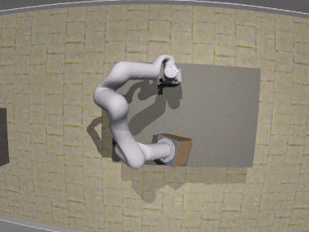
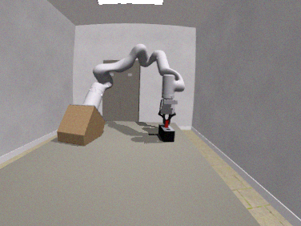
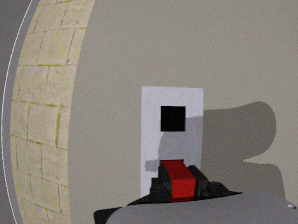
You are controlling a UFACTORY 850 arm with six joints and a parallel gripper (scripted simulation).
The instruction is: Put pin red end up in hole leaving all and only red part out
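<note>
Right now the pin is 1 cm below my hand. The rest, counted from my hand: block (8 cm below).
</note>
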